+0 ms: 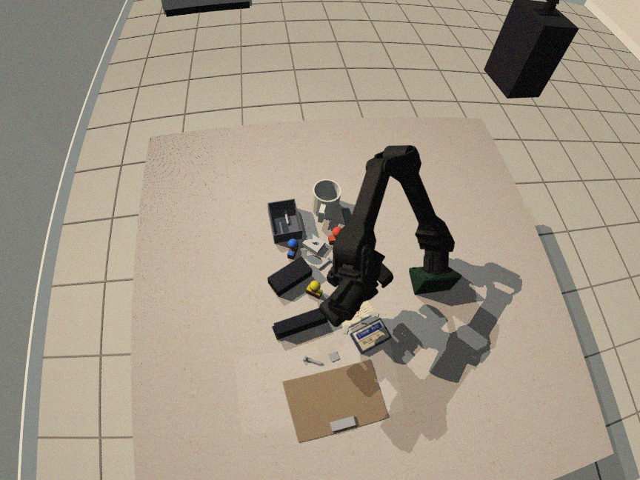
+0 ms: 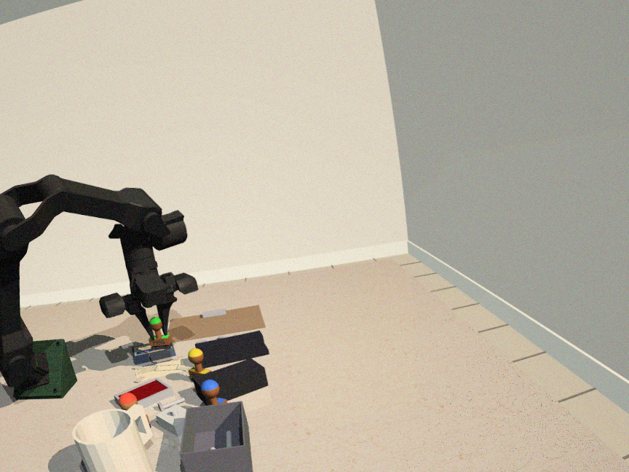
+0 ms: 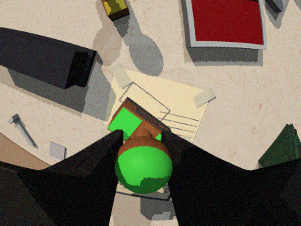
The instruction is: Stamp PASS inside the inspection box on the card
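Right now the cream card is 20 mm behind my gripper tip and 70 mm below it. Also, from my gripper tip: yellow stamp: 70 mm ahead, 80 mm to the right, 50 mm below; then green stamp: right at my gripper tip; then blue-labelled tin: 40 mm behind, 80 mm to the left, 50 mm below.
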